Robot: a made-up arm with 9 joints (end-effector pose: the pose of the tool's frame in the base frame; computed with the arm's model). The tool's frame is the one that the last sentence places. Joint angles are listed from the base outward.
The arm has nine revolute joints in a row. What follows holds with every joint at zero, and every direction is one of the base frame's.
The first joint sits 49 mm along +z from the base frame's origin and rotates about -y.
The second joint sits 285 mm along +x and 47 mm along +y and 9 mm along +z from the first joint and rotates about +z.
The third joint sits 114 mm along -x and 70 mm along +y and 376 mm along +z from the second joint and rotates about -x.
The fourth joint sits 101 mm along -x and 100 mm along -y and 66 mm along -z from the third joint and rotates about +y.
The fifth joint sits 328 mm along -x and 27 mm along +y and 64 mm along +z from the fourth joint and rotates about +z.
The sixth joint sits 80 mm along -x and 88 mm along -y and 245 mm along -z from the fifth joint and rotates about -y.
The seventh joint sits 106 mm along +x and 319 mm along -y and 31 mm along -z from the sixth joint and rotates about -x.
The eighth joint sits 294 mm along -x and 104 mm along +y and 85 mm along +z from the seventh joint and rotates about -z.
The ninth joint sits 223 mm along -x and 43 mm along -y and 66 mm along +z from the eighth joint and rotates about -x.
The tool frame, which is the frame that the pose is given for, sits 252 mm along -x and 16 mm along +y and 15 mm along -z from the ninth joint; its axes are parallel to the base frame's.
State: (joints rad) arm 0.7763 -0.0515 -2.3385 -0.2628 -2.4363 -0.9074 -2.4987 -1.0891 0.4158
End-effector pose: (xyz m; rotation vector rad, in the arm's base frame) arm -0.5433 -0.0804 0.6832 -0.8322 -1.1259 2.7979
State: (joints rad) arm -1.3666 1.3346 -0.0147 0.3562 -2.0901 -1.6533 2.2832 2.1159 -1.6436
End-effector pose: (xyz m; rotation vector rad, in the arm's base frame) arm 0.2128 -0.5339 0.8316 -0.1521 0.9719 0.1787
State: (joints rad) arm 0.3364 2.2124 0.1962 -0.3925 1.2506 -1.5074 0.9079 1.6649 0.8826
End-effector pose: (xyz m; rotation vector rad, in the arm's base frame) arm 0.9819 -0.2115 0.6098 -0.3004 -3.0662 0.3939
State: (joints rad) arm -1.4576 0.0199 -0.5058 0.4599 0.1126 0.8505 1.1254 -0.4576 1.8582
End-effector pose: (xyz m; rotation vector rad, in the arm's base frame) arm -0.0699 -0.2726 0.9875 -1.8269 0.2664 1.5832
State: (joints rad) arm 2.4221 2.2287 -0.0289 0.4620 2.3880 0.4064 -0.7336 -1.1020 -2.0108
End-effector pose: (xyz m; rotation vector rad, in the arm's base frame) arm 0.1687 -0.1473 0.2758 0.4719 2.1652 -1.8495
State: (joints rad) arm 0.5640 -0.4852 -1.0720 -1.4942 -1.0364 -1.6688 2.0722 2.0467 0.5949
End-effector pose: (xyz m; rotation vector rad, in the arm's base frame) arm 0.5969 1.2160 0.4081 0.3949 0.4257 -2.1891
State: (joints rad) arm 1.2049 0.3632 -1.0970 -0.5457 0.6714 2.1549 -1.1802 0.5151 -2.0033
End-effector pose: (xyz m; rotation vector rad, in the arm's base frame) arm 0.4405 0.6969 0.1431 0.4849 -0.5172 -1.7665
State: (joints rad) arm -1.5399 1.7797 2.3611 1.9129 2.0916 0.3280 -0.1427 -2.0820 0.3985
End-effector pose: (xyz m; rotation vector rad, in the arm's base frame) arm 0.4523 -0.2889 -0.6409 -2.0404 -0.4051 -1.6380
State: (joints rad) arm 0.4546 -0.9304 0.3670 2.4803 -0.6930 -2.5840 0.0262 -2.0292 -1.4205
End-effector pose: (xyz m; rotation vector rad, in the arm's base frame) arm -0.3367 -0.2784 1.2695 -0.4444 0.9367 1.0008
